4 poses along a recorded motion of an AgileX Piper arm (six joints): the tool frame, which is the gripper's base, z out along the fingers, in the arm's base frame.
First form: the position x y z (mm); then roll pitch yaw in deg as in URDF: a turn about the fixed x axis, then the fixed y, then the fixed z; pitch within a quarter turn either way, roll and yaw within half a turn.
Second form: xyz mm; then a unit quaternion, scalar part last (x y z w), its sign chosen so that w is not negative. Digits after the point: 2 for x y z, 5 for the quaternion.
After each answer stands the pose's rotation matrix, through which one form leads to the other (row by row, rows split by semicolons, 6 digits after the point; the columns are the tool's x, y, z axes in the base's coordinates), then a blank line. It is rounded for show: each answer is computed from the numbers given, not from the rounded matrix.
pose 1, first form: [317.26 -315.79 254.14 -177.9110 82.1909 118.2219]
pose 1, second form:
[317.26 -315.79 254.14 0.39711 0.64047 -0.34918 0.55694]
-0.064253 0.897615 0.436072; 0.119721 0.440753 -0.889609; -0.990726 -0.004953 -0.135783

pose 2, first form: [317.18 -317.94 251.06 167.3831 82.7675 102.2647]
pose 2, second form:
[317.18 -317.94 251.06 0.41142 0.62623 -0.34815 0.56335]
-0.026744 0.907548 0.419095; 0.123023 0.419046 -0.899592; -0.992043 0.027500 -0.122856

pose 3, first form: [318.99 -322.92 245.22 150.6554 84.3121 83.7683]
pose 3, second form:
[318.99 -322.92 245.22 0.42042 0.60535 -0.35802 0.57326]
0.010758 0.919471 0.393010; 0.098524 0.390146 -0.915467; -0.995077 0.048570 -0.086393

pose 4, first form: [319.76 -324.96 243.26 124.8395 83.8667 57.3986]
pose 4, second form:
[319.76 -324.96 243.26 0.42980 0.58804 -0.35416 0.58656]
0.057566 0.920953 0.385398; 0.090008 0.379678 -0.920730; -0.994276 0.087691 -0.061037

